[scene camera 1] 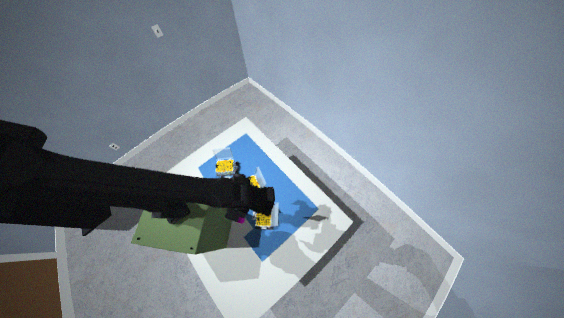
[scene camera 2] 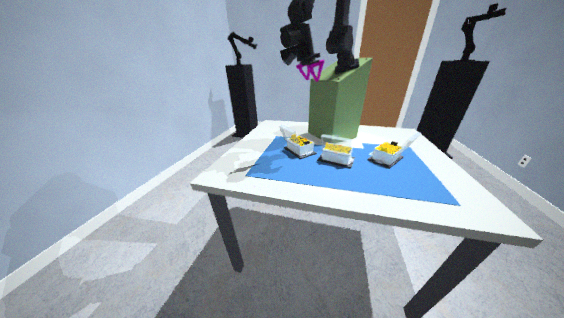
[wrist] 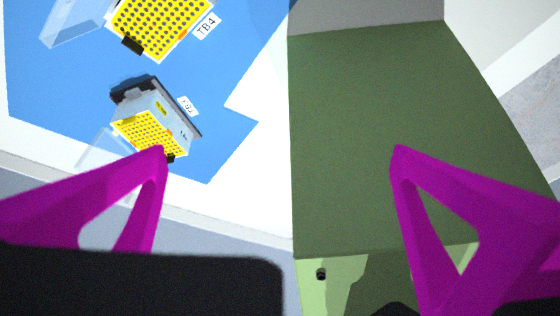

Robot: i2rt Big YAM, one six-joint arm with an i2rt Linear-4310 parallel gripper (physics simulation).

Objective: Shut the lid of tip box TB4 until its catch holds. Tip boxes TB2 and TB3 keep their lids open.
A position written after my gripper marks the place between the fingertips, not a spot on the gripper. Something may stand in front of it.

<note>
I see my gripper (wrist: 278,157) and a TB3 (wrist: 150,95).
</note>
